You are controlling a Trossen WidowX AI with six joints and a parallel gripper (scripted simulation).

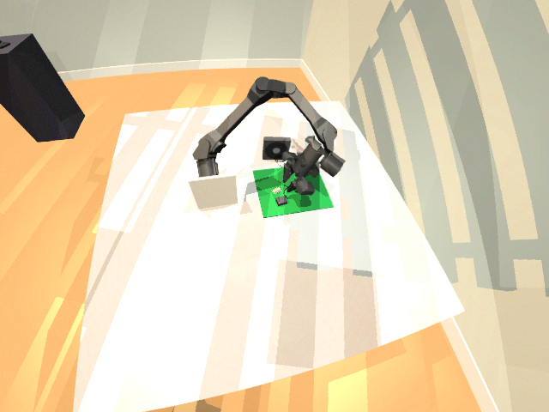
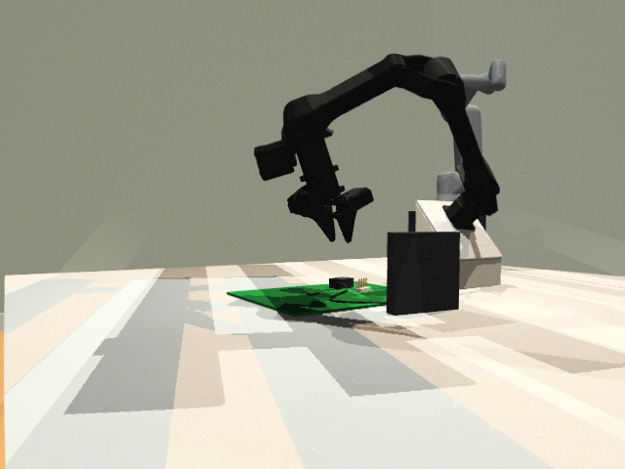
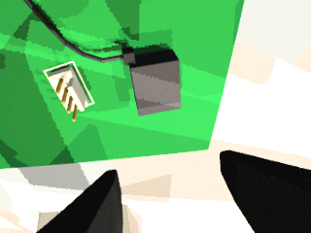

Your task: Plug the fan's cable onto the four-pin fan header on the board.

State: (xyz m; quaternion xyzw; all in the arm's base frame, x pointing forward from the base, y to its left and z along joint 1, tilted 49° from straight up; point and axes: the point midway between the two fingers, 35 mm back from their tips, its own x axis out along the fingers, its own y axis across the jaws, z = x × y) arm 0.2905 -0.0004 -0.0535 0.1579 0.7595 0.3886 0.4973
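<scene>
The black plug is 80 mm below my gripper tip, 10 mm to the right of it and 10 mm behind it. Also, from my gripper tip: black fan 240 mm to the left, 30 mm below, 10 mm ahead; then four-pin header 90 mm below, 50 mm to the left, 10 mm behind.
</scene>
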